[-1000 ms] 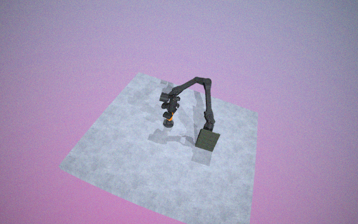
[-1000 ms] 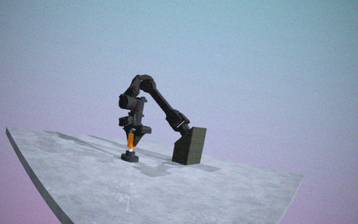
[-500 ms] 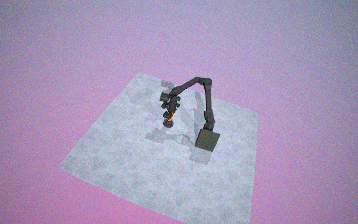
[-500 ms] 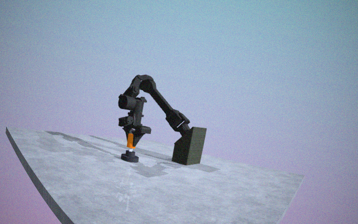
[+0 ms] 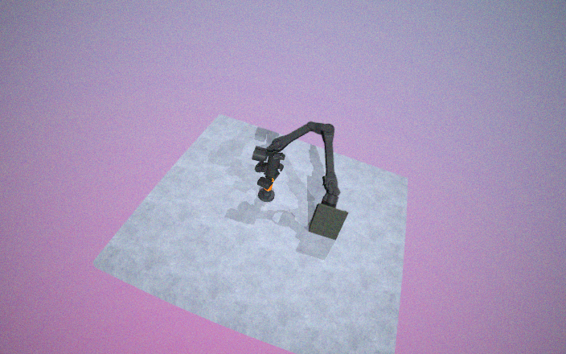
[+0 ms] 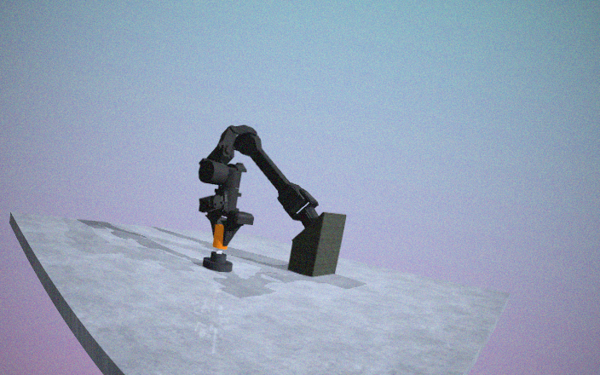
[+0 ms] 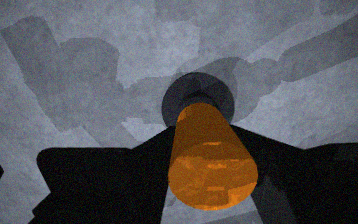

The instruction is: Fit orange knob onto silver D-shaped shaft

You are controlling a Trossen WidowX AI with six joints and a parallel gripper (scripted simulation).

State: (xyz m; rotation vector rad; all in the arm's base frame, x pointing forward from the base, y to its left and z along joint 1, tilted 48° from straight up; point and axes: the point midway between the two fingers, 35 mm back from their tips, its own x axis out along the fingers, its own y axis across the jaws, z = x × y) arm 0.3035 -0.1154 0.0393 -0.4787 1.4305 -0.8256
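Now: the round pedestal 4 cm below my gripper tip. Also, from my gripper tip: orange knob (4 cm above).
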